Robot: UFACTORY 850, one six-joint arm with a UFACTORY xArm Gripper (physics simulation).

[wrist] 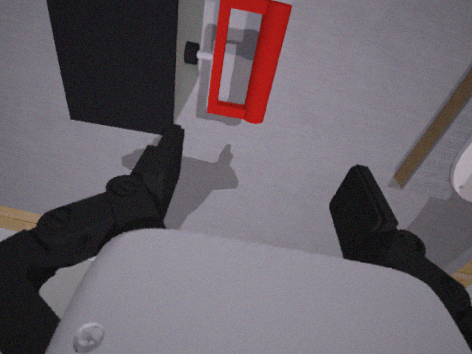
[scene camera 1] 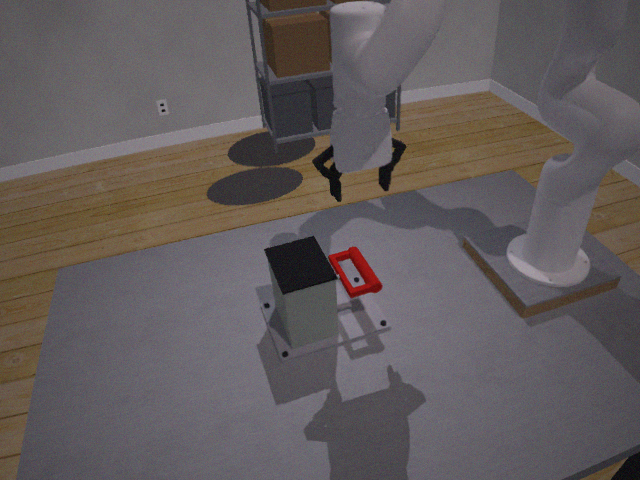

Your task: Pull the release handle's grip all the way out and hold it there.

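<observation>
The release handle is a red rectangular frame whose thick outer bar is the grip (scene camera 1: 366,269) (wrist: 268,65). It sticks out from the side of a pale green box (scene camera 1: 309,315) (wrist: 189,75) with a black top (scene camera 1: 299,263) (wrist: 117,60). A short light rod (wrist: 204,55) with a black collar (wrist: 191,53) joins the frame to the box in the wrist view. My gripper (scene camera 1: 362,193) (wrist: 263,168) is open and empty. It hangs above and behind the handle in the scene view, touching neither handle nor box.
The box stands on a light base plate (scene camera 1: 379,328) with black bolts, on a grey table top (scene camera 1: 155,403). The arm's base rests on a wood-edged board (scene camera 1: 571,303) at the right. A shelf rack (scene camera 1: 262,67) with boxes stands behind, by the wall.
</observation>
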